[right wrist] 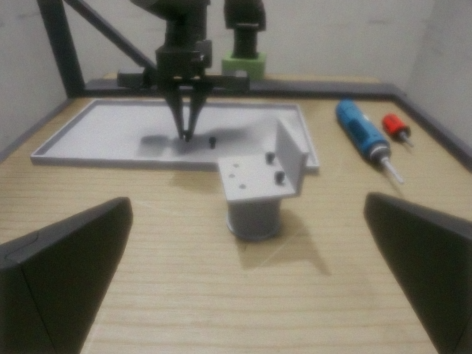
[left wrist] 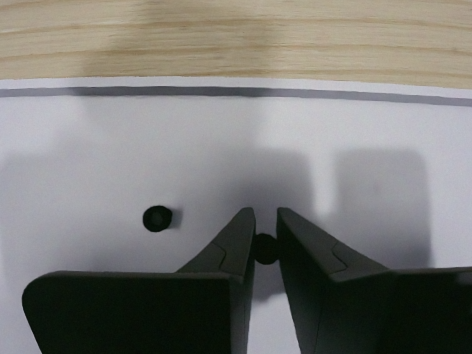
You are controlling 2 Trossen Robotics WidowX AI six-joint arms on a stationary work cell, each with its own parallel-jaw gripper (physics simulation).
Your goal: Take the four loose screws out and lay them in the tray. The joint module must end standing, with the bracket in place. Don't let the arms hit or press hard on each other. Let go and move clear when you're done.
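Pixels of known places: left gripper, between the fingertips: (right wrist: 185, 139) (left wrist: 264, 218); right gripper, between the fingertips: (right wrist: 249, 206); left arm's base, origin of its link: (right wrist: 245, 55).
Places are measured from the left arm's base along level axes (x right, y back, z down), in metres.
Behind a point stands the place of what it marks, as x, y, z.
My left gripper (left wrist: 264, 218) {0.050, -0.356, 0.043} (right wrist: 185, 139) {0.050, -0.356, 0.043} is shut on a black screw (left wrist: 266, 248) {0.051, -0.346, 0.037} and holds it low over the white tray (left wrist: 375, 120) {0.097, -0.403, 0.059} (right wrist: 125, 161) {0.121, -0.419, 0.050}. Another black screw (left wrist: 157, 218) {0.009, -0.351, 0.044} (right wrist: 212, 143) {0.008, -0.357, 0.046} stands in the tray, beside the held one. In the right wrist view the grey joint module (right wrist: 254, 217) {-0.070, -0.522, 0.030} stands upright on the table, with the L-shaped bracket (right wrist: 257, 186) {-0.070, -0.512, -0.003} on top. Two black screws, one (right wrist: 270, 158) {-0.080, -0.475, -0.012} farther back and one (right wrist: 279, 177) {-0.090, -0.508, -0.013} nearer, sit in the bracket by its upright wall. My right gripper (right wrist: 249, 206) {-0.072, -0.646, -0.099} is open and empty, on the near side of the module.
A blue screwdriver (right wrist: 362, 129) {-0.221, -0.308, 0.026} and a small red screwdriver (right wrist: 395, 126) {-0.291, -0.259, 0.039} lie at the right on the wooden table (left wrist: 250, 40) {0.037, -0.435, 0.063} (right wrist: 200, 300) {-0.031, -0.598, 0.063}. A green block (right wrist: 255, 65) {-0.030, -0.050, 0.009} is at the back, behind the tray. A dark frame bar (right wrist: 330, 89) {-0.204, -0.082, 0.043} runs along the back edge.
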